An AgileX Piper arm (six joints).
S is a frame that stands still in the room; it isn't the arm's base.
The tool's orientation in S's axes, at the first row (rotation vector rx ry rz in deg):
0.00, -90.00, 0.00
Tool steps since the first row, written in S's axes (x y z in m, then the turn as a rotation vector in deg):
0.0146, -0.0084, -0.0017, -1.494, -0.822, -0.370
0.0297, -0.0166, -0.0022, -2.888, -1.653, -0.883
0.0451, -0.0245, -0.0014, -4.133, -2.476, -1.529
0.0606, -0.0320, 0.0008, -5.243, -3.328, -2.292
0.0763, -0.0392, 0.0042, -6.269, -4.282, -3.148
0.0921, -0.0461, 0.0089, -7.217, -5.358, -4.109
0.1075, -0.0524, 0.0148, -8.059, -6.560, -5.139
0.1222, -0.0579, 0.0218, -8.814, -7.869, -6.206
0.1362, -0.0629, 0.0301, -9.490, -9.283, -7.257
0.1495, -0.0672, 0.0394, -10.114, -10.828, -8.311
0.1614, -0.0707, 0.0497, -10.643, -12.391, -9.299
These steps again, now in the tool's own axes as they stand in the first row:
-0.0017, -0.0084, -0.0146, -0.370, -0.822, 1.494
-0.0022, -0.0166, -0.0297, -0.883, -1.653, 2.888
-0.0014, -0.0245, -0.0451, -1.529, -2.476, 4.133
0.0008, -0.0320, -0.0606, -2.292, -3.328, 5.243
0.0042, -0.0392, -0.0763, -3.148, -4.282, 6.269
0.0089, -0.0461, -0.0921, -4.109, -5.358, 7.217
0.0148, -0.0524, -0.1075, -5.139, -6.560, 8.059
0.0218, -0.0579, -0.1222, -6.206, -7.869, 8.814
0.0301, -0.0629, -0.1362, -7.257, -9.283, 9.490
0.0394, -0.0672, -0.1495, -8.311, -10.828, 10.114
0.0497, -0.0707, -0.1614, -9.299, -12.391, 10.643

